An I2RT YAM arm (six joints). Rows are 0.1 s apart.
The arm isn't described. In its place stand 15 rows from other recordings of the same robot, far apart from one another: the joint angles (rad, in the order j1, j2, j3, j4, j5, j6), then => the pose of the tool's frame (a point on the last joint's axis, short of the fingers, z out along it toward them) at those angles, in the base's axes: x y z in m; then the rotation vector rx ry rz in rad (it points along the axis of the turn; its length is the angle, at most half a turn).
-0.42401 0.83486 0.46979 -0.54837 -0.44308 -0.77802 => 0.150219 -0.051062 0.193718 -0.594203 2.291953 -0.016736
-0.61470 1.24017 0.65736 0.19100 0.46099 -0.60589 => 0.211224 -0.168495 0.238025 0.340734 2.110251 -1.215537
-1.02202 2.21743 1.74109 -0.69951 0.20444 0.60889 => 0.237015 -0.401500 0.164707 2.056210 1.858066 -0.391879
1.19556 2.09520 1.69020 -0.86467 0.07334 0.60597 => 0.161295 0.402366 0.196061 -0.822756 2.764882 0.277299
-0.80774 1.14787 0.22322 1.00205 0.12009 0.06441 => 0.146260 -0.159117 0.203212 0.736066 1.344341 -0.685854
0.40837 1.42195 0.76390 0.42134 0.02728 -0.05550 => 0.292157 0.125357 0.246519 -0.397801 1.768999 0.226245
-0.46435 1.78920 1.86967 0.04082 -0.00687 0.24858 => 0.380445 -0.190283 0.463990 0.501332 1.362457 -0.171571
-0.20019 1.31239 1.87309 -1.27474 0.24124 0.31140 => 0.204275 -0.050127 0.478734 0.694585 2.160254 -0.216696
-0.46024 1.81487 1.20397 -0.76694 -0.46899 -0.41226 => 0.311035 -0.136235 0.174499 0.002390 2.732454 0.479753
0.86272 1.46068 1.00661 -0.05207 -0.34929 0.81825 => 0.206316 0.259704 0.270267 -0.295727 2.338426 1.304734
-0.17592 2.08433 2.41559 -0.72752 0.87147 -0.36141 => 0.439529 -0.105800 0.442462 0.414006 1.963925 -1.199288
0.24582 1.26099 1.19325 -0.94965 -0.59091 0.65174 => 0.230329 0.078237 0.320107 0.315481 2.690168 1.072501
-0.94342 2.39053 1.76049 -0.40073 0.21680 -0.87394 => 0.288609 -0.411069 0.104503 0.185712 2.859646 -0.816900
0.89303 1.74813 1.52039 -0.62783 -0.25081 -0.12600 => 0.237627 0.309290 0.294596 -1.319100 2.120033 0.640329
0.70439 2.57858 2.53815 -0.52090 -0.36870 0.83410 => 0.434594 0.386165 0.247388 -0.089939 2.378252 1.226929
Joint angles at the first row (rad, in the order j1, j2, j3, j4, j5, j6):
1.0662 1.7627 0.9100 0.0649 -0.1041 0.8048
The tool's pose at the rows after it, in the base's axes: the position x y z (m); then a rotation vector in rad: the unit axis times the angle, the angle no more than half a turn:
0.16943 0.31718 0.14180 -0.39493 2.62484 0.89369
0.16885 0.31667 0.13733 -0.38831 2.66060 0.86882
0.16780 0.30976 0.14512 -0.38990 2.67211 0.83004
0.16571 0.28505 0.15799 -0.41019 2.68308 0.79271
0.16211 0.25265 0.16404 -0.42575 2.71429 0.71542
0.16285 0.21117 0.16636 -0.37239 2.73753 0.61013
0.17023 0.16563 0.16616 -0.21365 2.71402 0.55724
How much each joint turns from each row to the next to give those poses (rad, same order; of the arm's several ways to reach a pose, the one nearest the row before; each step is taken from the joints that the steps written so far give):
0.0037 0.0440 0.0369 -0.0513 0.0005 0.0058
0.0004 0.0118 0.0053 -0.0270 -0.0037 0.0085
-0.0056 -0.0373 -0.0024 -0.0588 0.0119 -0.0111
-0.0319 -0.1028 -0.0540 -0.0762 -0.0102 -0.0436
-0.0453 -0.1103 -0.0730 -0.0950 -0.0025 -0.0556
-0.0853 -0.1234 -0.0892 -0.0891 0.0203 -0.0533
-0.1419 -0.1266 -0.1018 -0.0157 0.0116 -0.0314

